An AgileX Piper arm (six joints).
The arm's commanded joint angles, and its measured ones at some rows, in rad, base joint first. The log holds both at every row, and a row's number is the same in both.
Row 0, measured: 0.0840 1.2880 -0.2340 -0.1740 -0.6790 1.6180
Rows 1 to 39, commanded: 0.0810 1.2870 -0.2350 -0.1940 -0.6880 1.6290; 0.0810 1.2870 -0.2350 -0.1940 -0.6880 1.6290; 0.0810 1.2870 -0.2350 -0.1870 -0.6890 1.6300; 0.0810 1.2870 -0.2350 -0.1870 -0.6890 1.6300; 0.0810 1.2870 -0.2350 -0.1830 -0.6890 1.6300; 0.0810 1.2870 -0.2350 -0.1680 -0.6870 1.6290; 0.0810 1.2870 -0.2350 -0.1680 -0.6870 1.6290; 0.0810 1.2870 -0.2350 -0.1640 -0.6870 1.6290; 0.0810 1.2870 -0.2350 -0.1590 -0.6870 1.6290; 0.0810 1.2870 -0.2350 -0.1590 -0.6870 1.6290; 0.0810 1.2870 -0.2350 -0.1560 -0.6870 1.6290; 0.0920 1.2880 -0.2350 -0.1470 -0.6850 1.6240; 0.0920 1.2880 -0.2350 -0.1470 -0.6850 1.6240; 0.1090 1.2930 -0.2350 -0.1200 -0.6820 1.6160; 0.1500 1.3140 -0.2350 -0.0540 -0.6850 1.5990; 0.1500 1.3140 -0.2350 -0.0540 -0.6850 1.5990; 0.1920 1.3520 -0.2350 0.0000 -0.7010 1.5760; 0.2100 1.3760 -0.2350 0.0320 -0.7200 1.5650; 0.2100 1.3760 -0.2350 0.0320 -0.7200 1.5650; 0.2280 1.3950 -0.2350 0.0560 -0.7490 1.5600; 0.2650 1.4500 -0.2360 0.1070 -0.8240 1.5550; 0.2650 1.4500 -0.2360 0.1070 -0.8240 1.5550; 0.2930 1.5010 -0.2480 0.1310 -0.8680 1.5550; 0.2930 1.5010 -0.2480 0.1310 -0.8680 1.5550; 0.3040 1.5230 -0.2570 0.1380 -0.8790 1.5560; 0.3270 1.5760 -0.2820 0.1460 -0.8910 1.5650; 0.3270 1.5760 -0.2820 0.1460 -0.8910 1.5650; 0.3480 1.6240 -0.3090 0.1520 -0.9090 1.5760; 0.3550 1.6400 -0.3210 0.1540 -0.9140 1.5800; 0.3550 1.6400 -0.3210 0.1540 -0.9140 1.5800; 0.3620 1.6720 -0.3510 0.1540 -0.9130 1.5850; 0.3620 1.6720 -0.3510 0.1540 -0.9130 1.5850; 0.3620 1.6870 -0.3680 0.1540 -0.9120 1.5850; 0.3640 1.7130 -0.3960 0.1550 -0.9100 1.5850; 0.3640 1.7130 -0.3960 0.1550 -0.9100 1.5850; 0.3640 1.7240 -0.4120 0.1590 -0.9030 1.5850; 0.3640 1.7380 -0.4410 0.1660 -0.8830 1.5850; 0.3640 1.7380 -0.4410 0.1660 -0.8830 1.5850; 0.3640 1.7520 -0.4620 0.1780 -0.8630 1.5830
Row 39, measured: 0.3630 1.7370 -0.4300 0.1630 -0.8900 1.5870
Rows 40 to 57, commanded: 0.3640 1.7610 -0.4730 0.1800 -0.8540 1.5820; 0.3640 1.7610 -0.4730 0.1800 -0.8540 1.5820; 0.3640 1.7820 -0.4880 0.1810 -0.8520 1.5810; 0.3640 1.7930 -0.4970 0.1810 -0.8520 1.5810; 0.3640 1.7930 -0.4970 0.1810 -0.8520 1.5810; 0.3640 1.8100 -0.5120 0.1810 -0.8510 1.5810; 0.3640 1.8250 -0.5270 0.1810 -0.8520 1.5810; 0.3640 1.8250 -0.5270 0.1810 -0.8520 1.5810; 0.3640 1.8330 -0.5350 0.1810 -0.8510 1.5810; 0.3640 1.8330 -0.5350 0.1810 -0.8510 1.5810; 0.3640 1.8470 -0.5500 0.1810 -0.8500 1.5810; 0.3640 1.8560 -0.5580 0.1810 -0.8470 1.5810; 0.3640 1.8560 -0.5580 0.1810 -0.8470 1.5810; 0.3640 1.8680 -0.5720 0.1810 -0.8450 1.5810; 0.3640 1.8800 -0.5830 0.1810 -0.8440 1.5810; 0.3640 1.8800 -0.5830 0.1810 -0.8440 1.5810; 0.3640 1.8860 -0.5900 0.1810 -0.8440 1.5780; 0.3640 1.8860 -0.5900 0.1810 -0.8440 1.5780
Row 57, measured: 0.3630 1.8750 -0.5680 0.1810 -0.8490 1.5870
